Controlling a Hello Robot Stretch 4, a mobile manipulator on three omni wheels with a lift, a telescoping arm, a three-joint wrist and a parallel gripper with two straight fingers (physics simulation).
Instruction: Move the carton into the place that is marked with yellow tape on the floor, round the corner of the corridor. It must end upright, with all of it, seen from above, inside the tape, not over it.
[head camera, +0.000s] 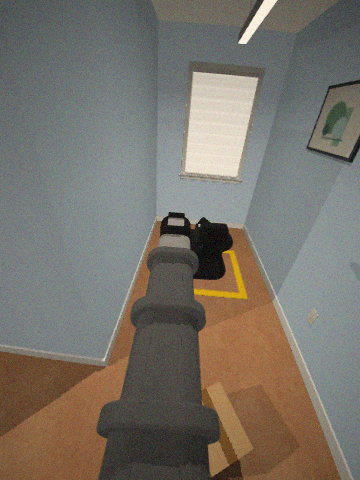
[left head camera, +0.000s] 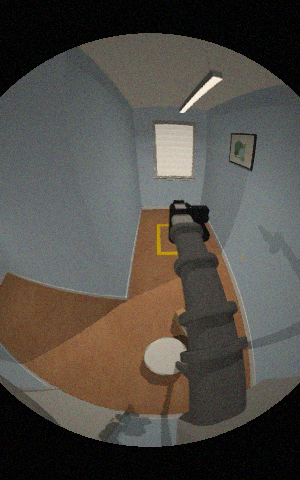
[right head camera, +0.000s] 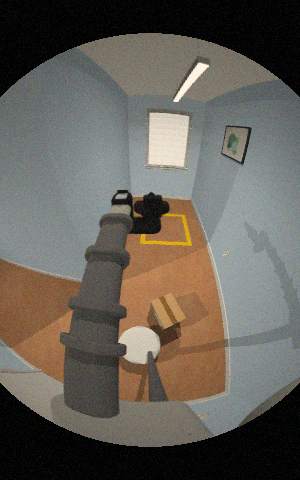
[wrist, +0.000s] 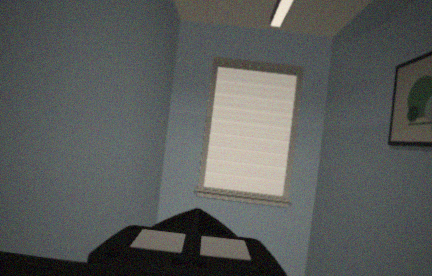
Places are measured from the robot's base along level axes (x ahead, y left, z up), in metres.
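Pixels of known places: gripper, between the fingertips: (head camera: 202, 220) (right head camera: 150, 193) (wrist: 195, 227); robot's base, origin of its link: (left head camera: 164, 355) (right head camera: 139, 343).
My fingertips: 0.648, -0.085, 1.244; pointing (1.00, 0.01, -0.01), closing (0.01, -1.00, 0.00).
Observation:
Ahead of a thing's pixels: the offset from my fingertips to its middle, as dx, dy, dz. "*": to the spot under its first point.
The tan carton @[-0.291, -0.191, -1.133] (head camera: 231, 420) (left head camera: 178, 322) (right head camera: 161, 314) with a brown strip stands on the floor near the robot, right of the arm in the head camera view. The arm covers part of it in the head and left head views. The yellow tape outline (head camera: 240, 280) (left head camera: 159, 240) (right head camera: 188, 230) lies farther down the corridor, apart from the carton; arm and wrist hide part of it. My gripper (head camera: 203, 220) (right head camera: 151, 195) (wrist: 195, 227) is shut and empty. It points forward towards the window, raised above the floor and beyond the carton.
The left wall's corner @[* +0.054, +0.524, -1.217] (head camera: 105, 362) (left head camera: 126, 298) stands left of the arm, with floor leading off left. A long right wall (head camera: 320, 240) runs beside the carton and tape. The window wall (head camera: 200, 202) closes the far end. A white disc (left head camera: 162, 356) (right head camera: 140, 345) is beside the carton.

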